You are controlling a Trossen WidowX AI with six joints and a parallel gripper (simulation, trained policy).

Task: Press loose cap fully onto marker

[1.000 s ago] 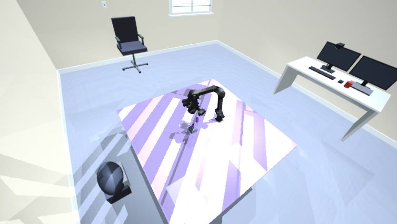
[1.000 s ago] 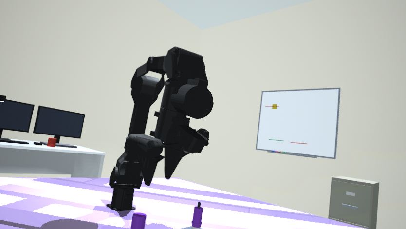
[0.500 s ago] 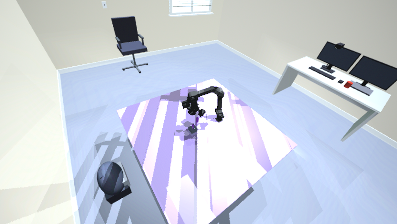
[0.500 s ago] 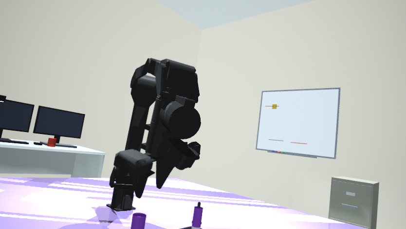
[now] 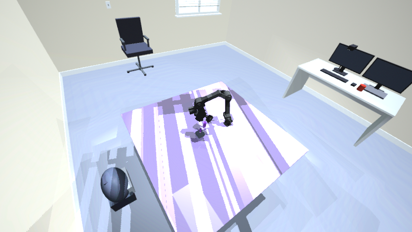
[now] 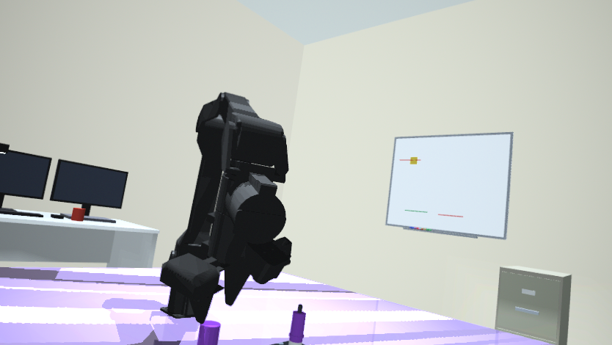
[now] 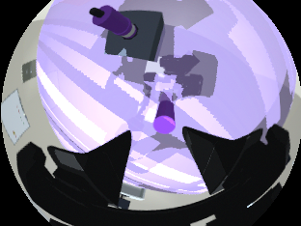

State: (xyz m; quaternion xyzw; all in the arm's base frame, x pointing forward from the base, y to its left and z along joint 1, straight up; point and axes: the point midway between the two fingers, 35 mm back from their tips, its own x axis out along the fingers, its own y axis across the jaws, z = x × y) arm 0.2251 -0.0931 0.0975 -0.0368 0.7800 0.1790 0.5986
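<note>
The purple cap is 1 cm to the right of my gripper tip and 4 cm below it.
</note>
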